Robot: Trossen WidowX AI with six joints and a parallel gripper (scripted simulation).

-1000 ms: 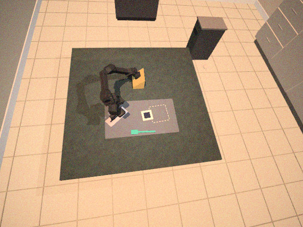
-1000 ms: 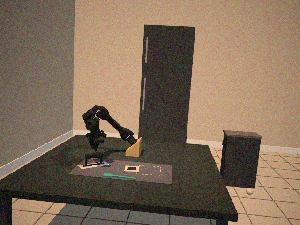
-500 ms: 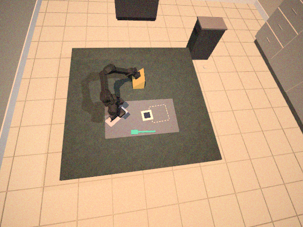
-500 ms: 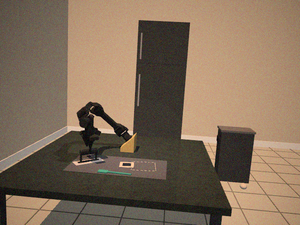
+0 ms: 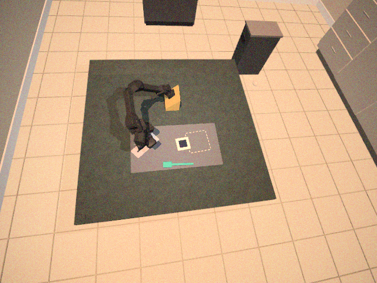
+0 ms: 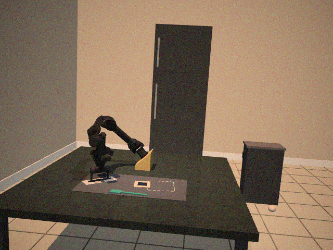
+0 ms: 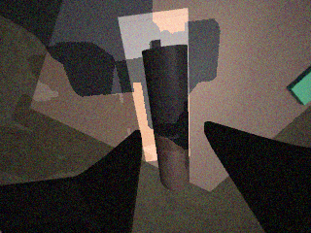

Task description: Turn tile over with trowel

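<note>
Now: gripper tip 20 mm past the trowel, 20 mm to the right of it and 40 mm above it. From my gripper tip the other things lie so: tile 30 mm ahead, 270 mm to the left, 70 mm below; grey mat 40 mm ahead, 220 mm to the left, 90 mm below; green flat tool 170 mm ahead, 180 mm to the left, 70 mm below.
</note>
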